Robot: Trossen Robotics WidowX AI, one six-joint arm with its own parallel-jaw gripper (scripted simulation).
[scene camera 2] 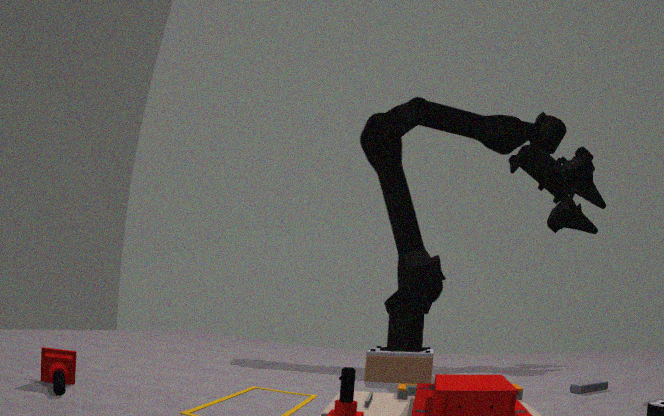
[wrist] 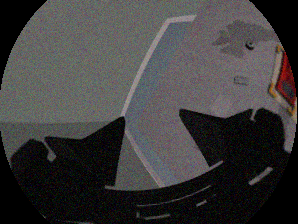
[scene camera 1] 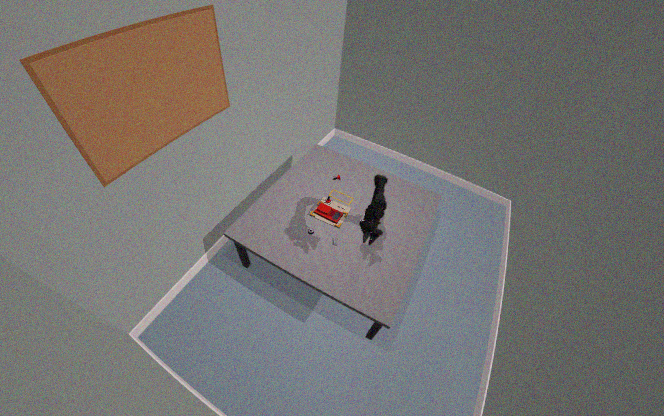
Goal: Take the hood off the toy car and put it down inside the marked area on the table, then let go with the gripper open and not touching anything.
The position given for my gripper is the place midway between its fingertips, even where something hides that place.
My gripper point(scene camera 2: 601, 219) is open, with nothing in its grasp.
My gripper shows as well in the wrist view point(wrist: 152, 115).
